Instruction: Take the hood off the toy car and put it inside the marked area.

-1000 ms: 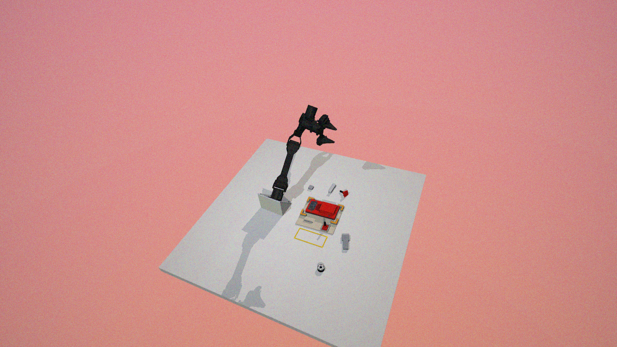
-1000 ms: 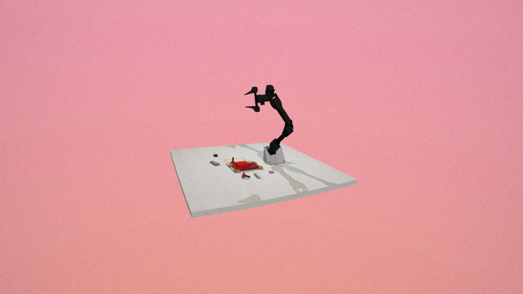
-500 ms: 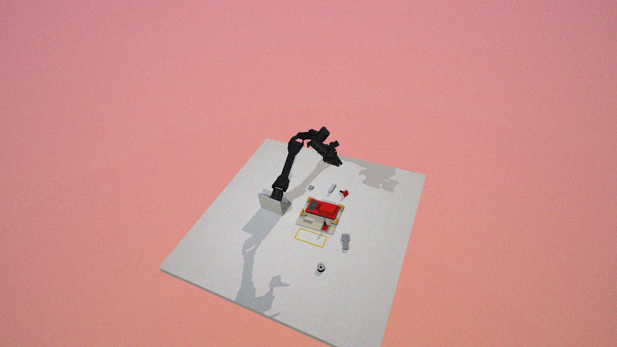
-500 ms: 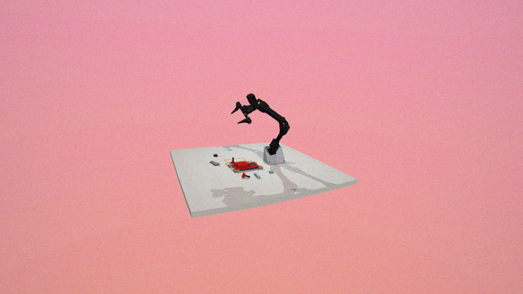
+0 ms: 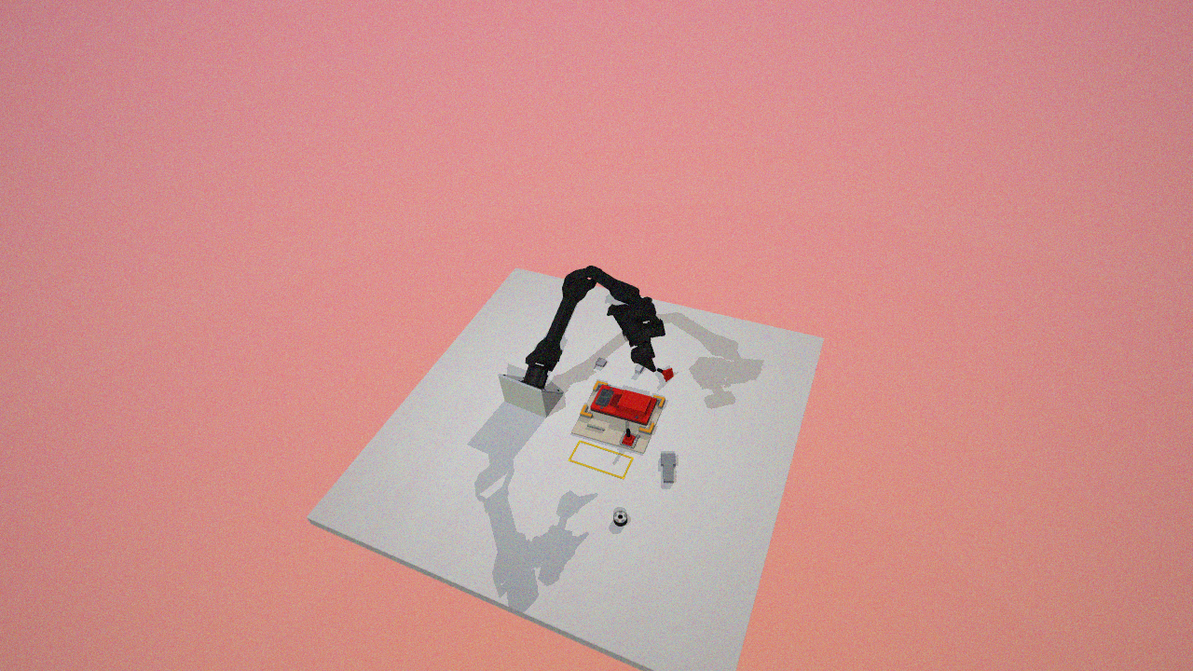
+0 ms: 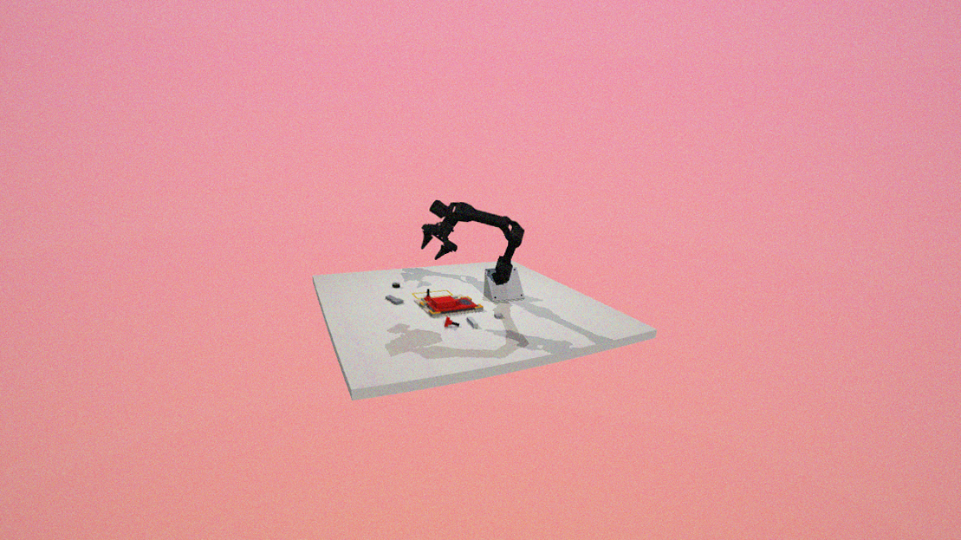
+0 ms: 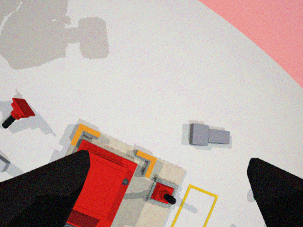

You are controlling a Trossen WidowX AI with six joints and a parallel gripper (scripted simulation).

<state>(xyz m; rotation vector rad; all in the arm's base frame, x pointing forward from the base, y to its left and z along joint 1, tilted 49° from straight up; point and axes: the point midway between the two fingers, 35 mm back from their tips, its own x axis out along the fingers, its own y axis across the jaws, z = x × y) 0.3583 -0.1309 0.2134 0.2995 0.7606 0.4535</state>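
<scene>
Now: gripper tip 220 mm above the hood, 70 mm past it and 10 mm to the right of it. From my gripper tip the other things lie so: dark wheel: 390 mm to the right, 250 mm below, 20 mm ahead; grey bar: 250 mm below, 210 mm to the left, 120 mm behind.
</scene>
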